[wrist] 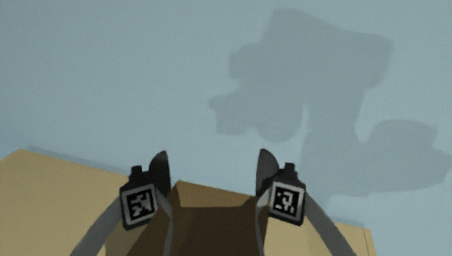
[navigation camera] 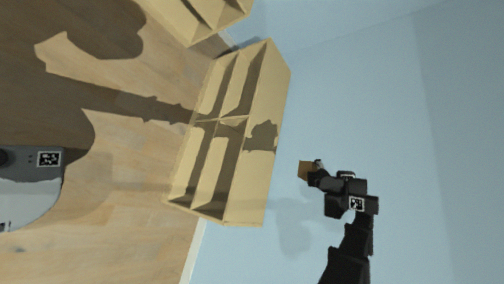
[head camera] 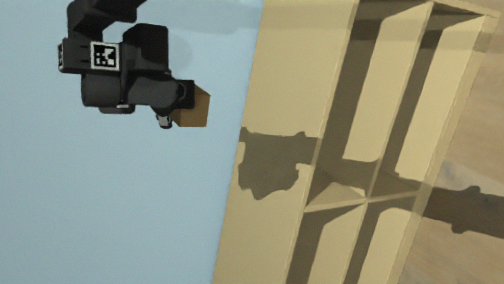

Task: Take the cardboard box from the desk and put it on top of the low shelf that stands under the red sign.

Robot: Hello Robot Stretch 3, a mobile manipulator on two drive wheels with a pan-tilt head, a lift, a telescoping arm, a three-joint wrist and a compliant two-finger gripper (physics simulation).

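Places are measured from the robot's base along level axes (x left, y up, z ahead), in centimetres.
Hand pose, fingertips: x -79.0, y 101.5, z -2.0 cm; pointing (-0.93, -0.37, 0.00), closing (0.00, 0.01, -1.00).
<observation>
After its pixels a point has its place.
The brown cardboard box (head camera: 194,114) @[y 100.8, x -66.9, z 0.9 cm] (navigation camera: 305,170) @[y 101.2, x -66.5, z -0.3 cm] (wrist: 215,227) is between the two fingers of my gripper (head camera: 176,108) @[y 101.5, x -79.0, z -2.0 cm] (navigation camera: 315,171) @[y 101.5, x -79.0, z -2.0 cm] (wrist: 214,169) @[y 101.5, x -79.0, z -2.0 cm]. The gripper is shut on the box and holds it in the air, above the level of the shelf top and in front of the blue wall. The low tan shelf (head camera: 285,65) @[y 61.1, x -92.7, z -13.3 cm] (navigation camera: 252,185) @[y 61.1, x -89.3, z -14.5 cm] (wrist: 65,200) stands along the wall. In the wrist view its top shows behind and below the box. A shadow of the arm and gripper falls on the shelf top in the head and navigation views. The red sign and the desk do not show.
A second tan shelf unit (navigation camera: 172,17) @[y 8.0, x -63.2, z 94.1 cm] stands at the upper left in the navigation view, near the first one. The blue wall (head camera: 125,200) @[y 96.3, x -128.8, z 28.6 cm] (navigation camera: 360,100) @[y 111.6, x -132.9, z 40.7 cm] (wrist: 100,75) rises behind the low shelf. My round base (navigation camera: 30,192) @[y 16.0, x -9.4, z -12.6 cm] stands on the wood floor (navigation camera: 115,240) @[y 0.1, x -42.6, z -47.7 cm].
</observation>
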